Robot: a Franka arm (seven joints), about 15 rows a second.
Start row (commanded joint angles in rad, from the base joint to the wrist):
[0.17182 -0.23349 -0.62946 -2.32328 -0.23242 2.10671 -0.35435]
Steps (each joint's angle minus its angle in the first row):
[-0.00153 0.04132 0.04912 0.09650 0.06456 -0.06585 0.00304]
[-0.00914 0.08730 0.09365 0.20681 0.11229 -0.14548 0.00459]
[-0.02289 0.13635 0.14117 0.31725 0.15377 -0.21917 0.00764]
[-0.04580 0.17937 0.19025 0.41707 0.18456 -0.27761 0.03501]
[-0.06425 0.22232 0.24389 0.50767 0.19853 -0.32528 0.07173]
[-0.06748 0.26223 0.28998 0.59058 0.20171 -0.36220 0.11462]
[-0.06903 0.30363 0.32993 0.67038 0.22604 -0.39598 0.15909]
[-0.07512 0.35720 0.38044 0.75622 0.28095 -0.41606 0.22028]
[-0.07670 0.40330 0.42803 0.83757 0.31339 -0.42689 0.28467]
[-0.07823 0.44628 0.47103 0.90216 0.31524 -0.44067 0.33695]
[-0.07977 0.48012 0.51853 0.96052 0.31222 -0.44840 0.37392]
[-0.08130 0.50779 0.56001 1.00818 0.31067 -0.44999 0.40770]
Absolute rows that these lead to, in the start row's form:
[0.17029 -0.19217 -0.58034 -2.22678 -0.16786 2.04086 -0.35131]
[0.16268 -0.14619 -0.53581 -2.11647 -0.12013 1.96123 -0.34976]
[0.14893 -0.09714 -0.48829 -2.00603 -0.07865 1.88754 -0.34671]
[0.12602 -0.05412 -0.43921 -1.90621 -0.04786 1.82910 -0.31934]
[0.10757 -0.01117 -0.38557 -1.81561 -0.03389 1.78143 -0.28262]
[0.10434 0.02874 -0.33948 -1.73270 -0.03071 1.74451 -0.23973]
[0.10279 0.07014 -0.29953 -1.65290 -0.00638 1.71073 -0.19526]
[0.09670 0.12371 -0.24902 -1.56706 0.04853 1.69065 -0.13407]
[0.09512 0.16981 -0.20143 -1.48571 0.08097 1.67982 -0.06968]
[0.09359 0.21279 -0.15843 -1.42112 0.08282 1.66604 -0.01740]
[0.09205 0.24663 -0.11093 -1.36276 0.07980 1.65831 0.01957]
[0.09052 0.27430 -0.06945 -1.31510 0.07825 1.65672 0.05335]

